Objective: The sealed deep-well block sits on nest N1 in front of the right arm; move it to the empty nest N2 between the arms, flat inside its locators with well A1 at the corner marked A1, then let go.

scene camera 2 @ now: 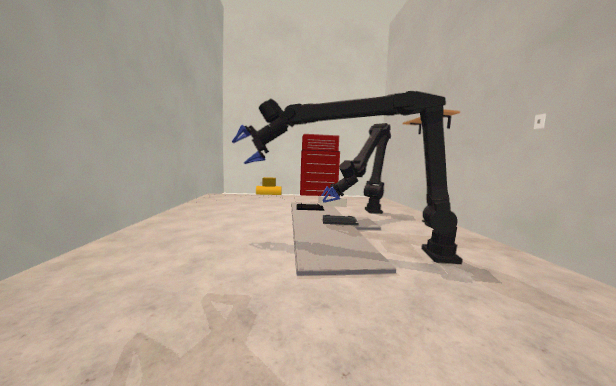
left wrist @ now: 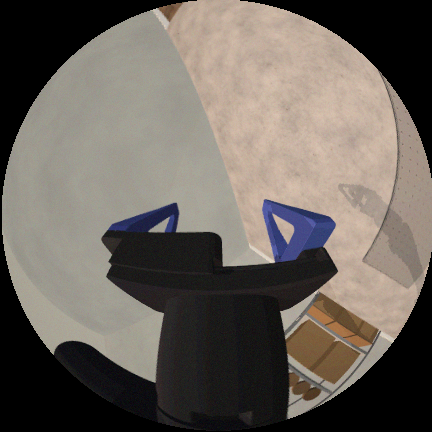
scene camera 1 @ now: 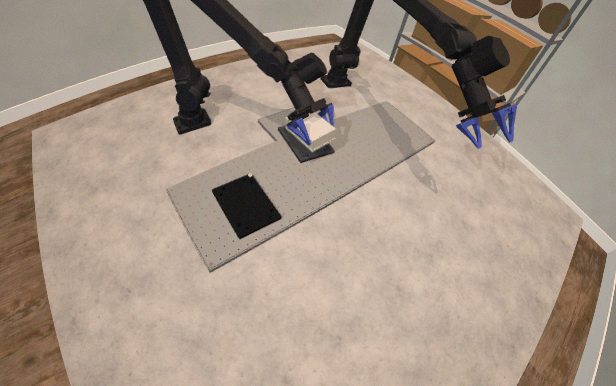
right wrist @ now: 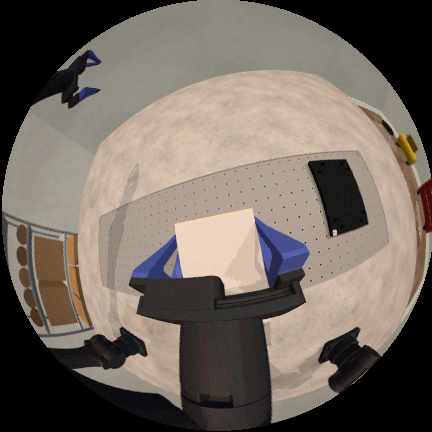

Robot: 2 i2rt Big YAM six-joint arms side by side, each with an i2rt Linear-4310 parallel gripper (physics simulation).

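Places are measured from the left arm's base along level axes (x ahead, y left, z up), in metres.
Pixels of known places: left gripper, between the fingertips: (scene camera 2: 238,152) (left wrist: 219,205) (scene camera 1: 494,145); right gripper, between the fingertips: (scene camera 2: 321,200) (scene camera 1: 321,138) (right wrist: 215,226); left arm's base, origin of its link: (scene camera 2: 440,255) (scene camera 1: 335,82) (right wrist: 133,340); right arm's base, origin of its link: (scene camera 2: 373,211) (scene camera 1: 192,122) (right wrist: 338,344).
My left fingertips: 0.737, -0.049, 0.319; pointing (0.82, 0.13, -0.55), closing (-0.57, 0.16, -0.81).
For each thing: its top centre in the pictures, then the offset to it from my left fingertips, as dx, dy, dz. Level surfaces: height alone.
- pale sealed deep-well block, centre of its top: (right wrist: 217,278) (scene camera 1: 311,120) (scene camera 2: 332,195) -0.357, -0.271, -0.184
- Nest N2, centre of its top: (scene camera 1: 306,137) (scene camera 2: 339,217) -0.399, -0.254, -0.288
- Nest N1, centre of its top: (right wrist: 345,189) (scene camera 1: 245,200) (scene camera 2: 309,204) -0.220, -0.505, -0.284
- grey perforated board, height of its surface: dz -0.305
The pale sealed deep-well block (scene camera 1: 322,131) (scene camera 2: 342,202) (right wrist: 220,250) is held between the fingers of my right gripper (scene camera 1: 320,134) (right wrist: 215,226), roughly level and raised above nest N2. Nest N2 (scene camera 1: 303,154) (scene camera 2: 340,220) is a dark plate partly hidden under the block in scene camera 1; its A1 corner cannot be made out. Nest N1 (scene camera 1: 246,207) (scene camera 2: 310,207) (right wrist: 340,200) is a black, empty plate with a small white mark at one corner. My left gripper (scene camera 1: 495,143) (scene camera 2: 239,152) (left wrist: 219,205) (right wrist: 98,75) is open and empty, high and away from the nests.
A grey perforated board (scene camera 1: 360,150) (scene camera 2: 345,265) (left wrist: 407,150) (right wrist: 150,215) lies under both nests. The arm bases (scene camera 1: 191,120) (scene camera 1: 337,77) stand behind it. A shelf with brown boxes (scene camera 1: 510,55) stands at the upper right of scene camera 1. A red cabinet (scene camera 2: 320,165) stands in the background.
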